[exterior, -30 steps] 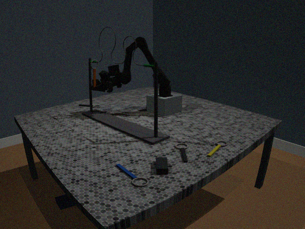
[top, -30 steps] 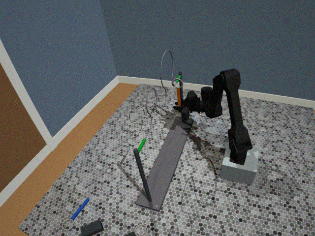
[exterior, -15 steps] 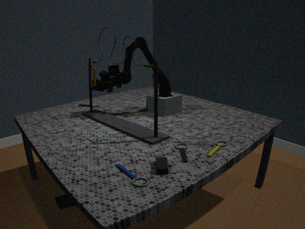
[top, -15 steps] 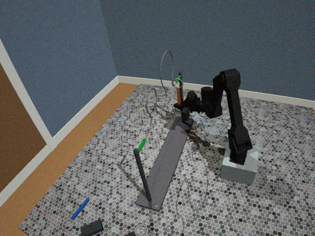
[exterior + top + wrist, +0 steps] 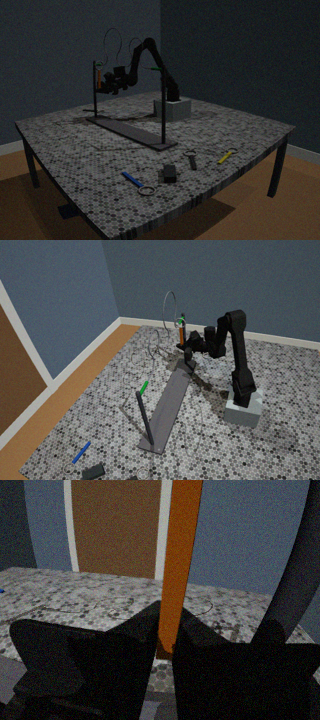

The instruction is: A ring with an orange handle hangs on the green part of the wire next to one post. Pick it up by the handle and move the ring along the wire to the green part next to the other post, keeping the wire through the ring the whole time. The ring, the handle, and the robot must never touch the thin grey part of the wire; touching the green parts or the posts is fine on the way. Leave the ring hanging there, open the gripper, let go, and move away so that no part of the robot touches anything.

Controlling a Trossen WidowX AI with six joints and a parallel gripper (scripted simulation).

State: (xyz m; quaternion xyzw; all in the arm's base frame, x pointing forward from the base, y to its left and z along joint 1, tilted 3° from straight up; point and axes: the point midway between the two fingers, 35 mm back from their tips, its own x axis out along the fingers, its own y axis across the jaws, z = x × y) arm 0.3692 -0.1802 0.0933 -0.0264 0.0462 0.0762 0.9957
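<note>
My gripper tip is now 30 mm past the orange-handled ring, 10 mm to the left of it and 100 mm below it. From my gripper tip the other things lie so: yellow-handled ring: 260 mm behind, 730 mm to the left, 170 mm below; blue-handled ring: 160 mm ahead, 710 mm to the left, 170 mm below; dark block: 40 mm ahead, 720 mm to the left, 170 mm below.
</note>
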